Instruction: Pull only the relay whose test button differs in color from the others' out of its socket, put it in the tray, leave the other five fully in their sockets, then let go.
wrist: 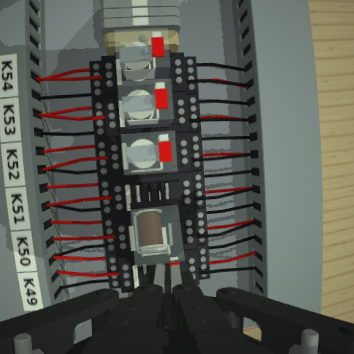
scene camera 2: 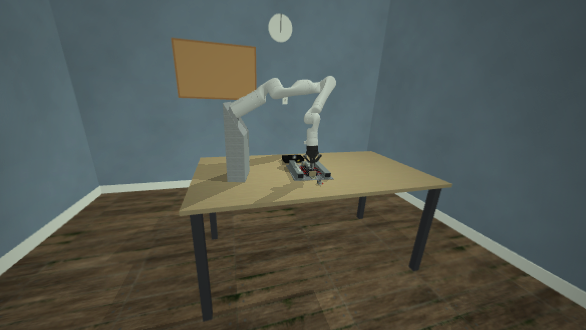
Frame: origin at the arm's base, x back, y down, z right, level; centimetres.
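Seen in the pictures: gripper, fingertip midpoint: (wrist: 167, 279) (scene camera 2: 312, 168); arm's base, link origin: (scene camera 2: 234, 111).
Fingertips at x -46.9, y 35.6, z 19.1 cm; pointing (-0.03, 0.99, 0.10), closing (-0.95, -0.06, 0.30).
Offsets run from my fingertips to a thing's top centre. "*": to the spot under its first point.
In the wrist view, three upright relays with red test buttons sit in a row at K54 @[dx -2.5, dy -1.6, dz -12.7 cm] (wrist: 137, 62), K53 @[dx -1.9, dy -1.6, dz -10.1 cm] (wrist: 141, 106) and K52 @[dx -1.3, dy -1.6, dz -7.4 cm] (wrist: 144, 153). The K51 socket @[dx -1.0, dy +2.1, dz -6.1 cm] (wrist: 152, 192) shows bare slots. A clear relay with a brown coil @[dx -0.3, dy -1.1, dz -3.0 cm] (wrist: 150, 229) lies tipped over the K50 socket, a little red at its lower edge. My gripper (wrist: 167, 279) (scene camera 2: 312, 168) is shut and empty, its tips close to that relay's lower edge. It partly hides the K49 socket, where slots show. Another relay @[dx +2.2, dy +3.2, dz +13.9 cm] (scene camera 2: 320, 183) lies on the table before the panel. No differently coloured button can be made out.
The black tray @[* dx +1.5, dy +4.6, dz -41.2 cm] (scene camera 2: 286, 158) stands behind the panel to the left; its contents are too small to tell. Grey wire ducts @[dx -10.4, dy +1.0, dz -6.1 cm] (wrist: 290, 150) flank the relay row, with red and black wires between. Grey terminal blocks @[dx -3.2, dy +0.7, dz -15.8 cm] (wrist: 117, 17) stand beyond K54.
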